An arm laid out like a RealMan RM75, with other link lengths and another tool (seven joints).
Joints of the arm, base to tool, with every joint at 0 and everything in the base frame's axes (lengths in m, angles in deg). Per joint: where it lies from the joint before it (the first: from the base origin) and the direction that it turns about. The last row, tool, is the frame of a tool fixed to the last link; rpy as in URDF.
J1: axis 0 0 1 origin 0.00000 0.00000 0.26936
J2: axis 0 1 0 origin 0.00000 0.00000 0.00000
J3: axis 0 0 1 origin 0.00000 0.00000 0.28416
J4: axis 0 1 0 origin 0.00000 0.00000 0.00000
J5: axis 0 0 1 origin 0.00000 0.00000 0.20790
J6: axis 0 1 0 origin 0.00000 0.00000 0.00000
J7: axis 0 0 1 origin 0.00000 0.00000 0.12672
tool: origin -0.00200 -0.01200 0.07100 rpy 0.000 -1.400 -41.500
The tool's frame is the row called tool.
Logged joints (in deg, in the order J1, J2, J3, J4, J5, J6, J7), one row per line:
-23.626 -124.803 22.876 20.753 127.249 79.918 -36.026
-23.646 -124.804 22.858 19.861 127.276 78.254 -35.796
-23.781 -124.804 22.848 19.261 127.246 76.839 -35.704
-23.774 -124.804 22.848 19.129 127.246 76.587 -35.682
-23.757 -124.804 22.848 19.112 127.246 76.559 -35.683
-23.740 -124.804 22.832 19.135 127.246 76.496 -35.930
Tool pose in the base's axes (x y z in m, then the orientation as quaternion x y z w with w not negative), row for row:
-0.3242 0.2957 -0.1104 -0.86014 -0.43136 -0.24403 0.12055
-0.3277 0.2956 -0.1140 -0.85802 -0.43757 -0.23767 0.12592
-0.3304 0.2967 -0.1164 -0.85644 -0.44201 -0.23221 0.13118
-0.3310 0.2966 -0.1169 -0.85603 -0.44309 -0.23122 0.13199
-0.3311 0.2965 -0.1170 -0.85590 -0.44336 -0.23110 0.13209
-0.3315 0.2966 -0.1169 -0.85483 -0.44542 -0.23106 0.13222
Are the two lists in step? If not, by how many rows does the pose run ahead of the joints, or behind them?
They are in step.
